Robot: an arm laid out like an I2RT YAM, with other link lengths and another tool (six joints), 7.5 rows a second.
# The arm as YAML. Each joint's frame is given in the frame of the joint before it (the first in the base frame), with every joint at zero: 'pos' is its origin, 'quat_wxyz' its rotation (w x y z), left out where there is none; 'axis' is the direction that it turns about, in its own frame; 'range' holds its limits. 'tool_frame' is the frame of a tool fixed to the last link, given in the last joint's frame.
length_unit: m
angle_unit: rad
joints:
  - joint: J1
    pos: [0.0, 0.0, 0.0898]
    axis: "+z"
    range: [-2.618, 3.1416]
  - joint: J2
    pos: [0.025, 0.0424, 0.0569]
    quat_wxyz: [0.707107, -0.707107, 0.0, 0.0]
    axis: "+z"
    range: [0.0, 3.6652]
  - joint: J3
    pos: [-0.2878, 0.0, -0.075]
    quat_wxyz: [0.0, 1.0, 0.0, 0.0]
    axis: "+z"
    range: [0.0, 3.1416]
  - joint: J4
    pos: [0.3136, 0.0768, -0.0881]
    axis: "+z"
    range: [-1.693, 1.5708]
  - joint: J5
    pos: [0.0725, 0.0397, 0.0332]
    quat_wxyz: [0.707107, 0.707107, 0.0, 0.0]
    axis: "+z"
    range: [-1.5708, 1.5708]
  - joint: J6
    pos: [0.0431, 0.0, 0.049]
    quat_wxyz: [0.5, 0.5, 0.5, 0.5]
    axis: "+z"
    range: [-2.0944, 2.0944]
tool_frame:
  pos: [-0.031, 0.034, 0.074]
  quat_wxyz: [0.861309, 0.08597, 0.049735, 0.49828]
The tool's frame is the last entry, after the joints.
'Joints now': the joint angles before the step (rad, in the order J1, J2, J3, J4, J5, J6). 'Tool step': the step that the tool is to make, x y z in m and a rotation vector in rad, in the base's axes. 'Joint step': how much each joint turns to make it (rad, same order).
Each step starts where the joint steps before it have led.
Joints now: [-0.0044, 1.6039, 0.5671, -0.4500, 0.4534, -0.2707]
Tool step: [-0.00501, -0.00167, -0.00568, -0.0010, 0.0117, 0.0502]
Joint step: [0.0000, 0.0004, -0.0267, 0.0398, -0.0035, -0.0557]
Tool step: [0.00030, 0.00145, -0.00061, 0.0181, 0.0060, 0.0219]
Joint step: [0.0000, 0.0008, 0.0000, 0.0041, -0.0201, -0.0221]
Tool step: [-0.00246, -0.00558, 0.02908, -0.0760, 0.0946, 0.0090]
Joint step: [0.0134, -0.0225, 0.0736, -0.1911, 0.0759, 0.0004]
